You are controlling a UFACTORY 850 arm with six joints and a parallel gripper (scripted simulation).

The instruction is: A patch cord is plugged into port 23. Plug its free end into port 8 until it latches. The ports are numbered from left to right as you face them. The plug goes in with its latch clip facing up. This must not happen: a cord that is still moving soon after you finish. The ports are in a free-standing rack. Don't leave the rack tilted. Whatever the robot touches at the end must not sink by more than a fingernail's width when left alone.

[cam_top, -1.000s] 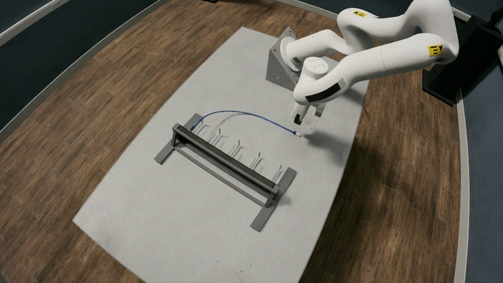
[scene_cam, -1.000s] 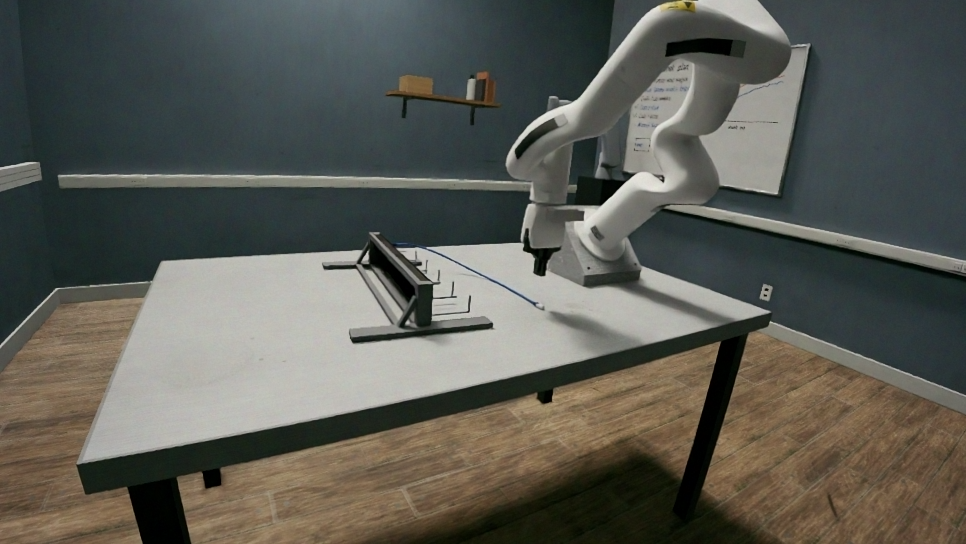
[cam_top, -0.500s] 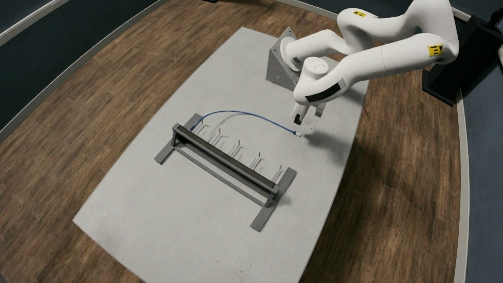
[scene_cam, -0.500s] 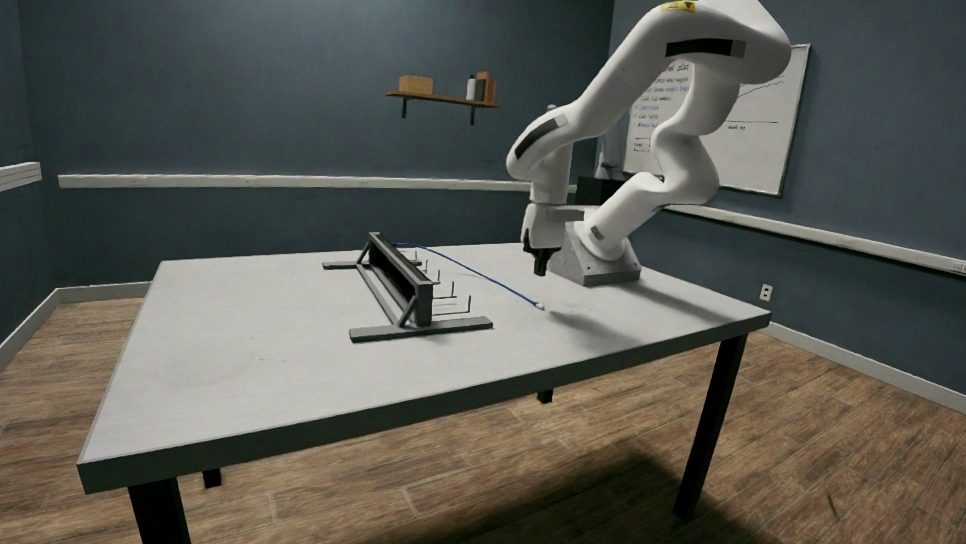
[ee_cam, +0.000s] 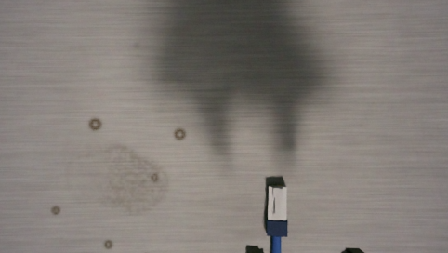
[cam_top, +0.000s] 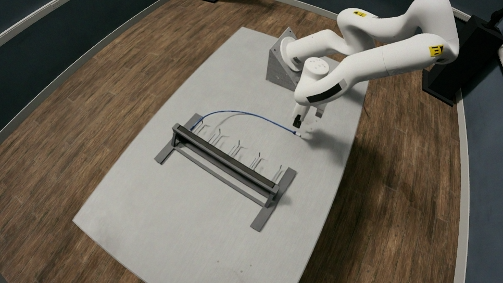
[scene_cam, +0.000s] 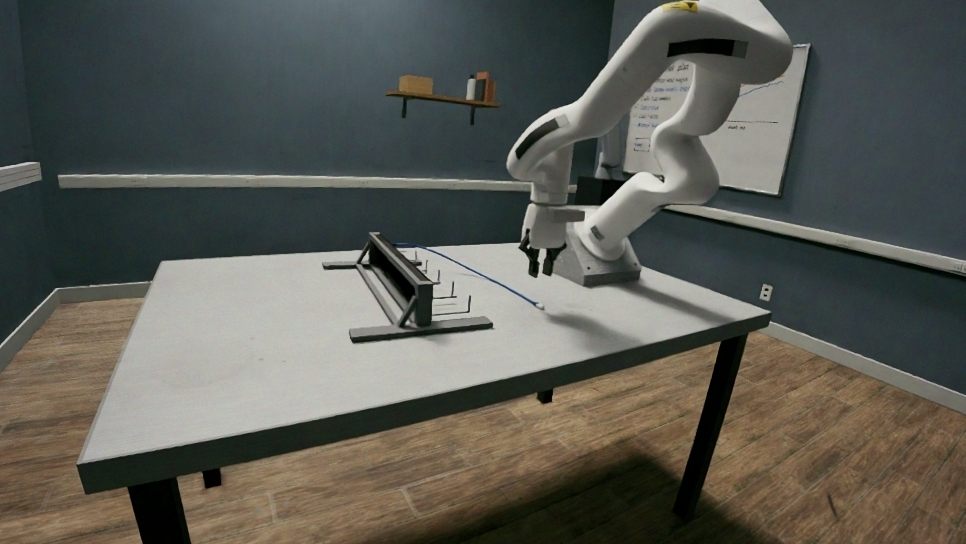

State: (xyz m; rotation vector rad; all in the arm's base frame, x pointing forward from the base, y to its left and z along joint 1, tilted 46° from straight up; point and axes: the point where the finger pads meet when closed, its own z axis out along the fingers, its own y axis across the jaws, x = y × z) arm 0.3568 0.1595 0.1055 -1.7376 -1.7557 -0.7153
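The white plug lies 90 mm below my hand and 20 mm to the left of it.
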